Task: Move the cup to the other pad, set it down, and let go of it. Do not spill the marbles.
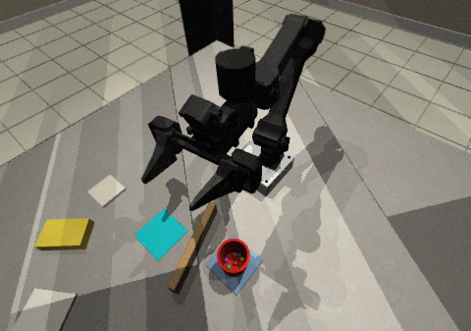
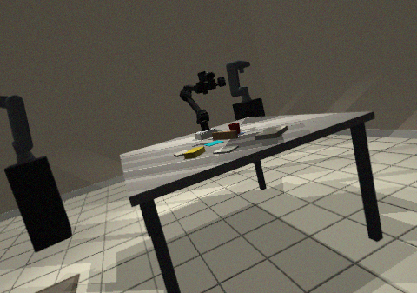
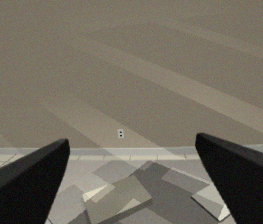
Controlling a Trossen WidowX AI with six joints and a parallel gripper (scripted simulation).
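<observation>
Right now the red cup is 32 cm below my gripper tip, 6 cm to the left of it and 5 cm behind it. Round my gripper tip: cyan pad (37 cm below, 14 cm to the right, 2 cm behind); then wooden bar (35 cm below, 4 cm to the right, 3 cm behind); then blue pad (37 cm below, 7 cm to the left, 5 cm behind).
</observation>
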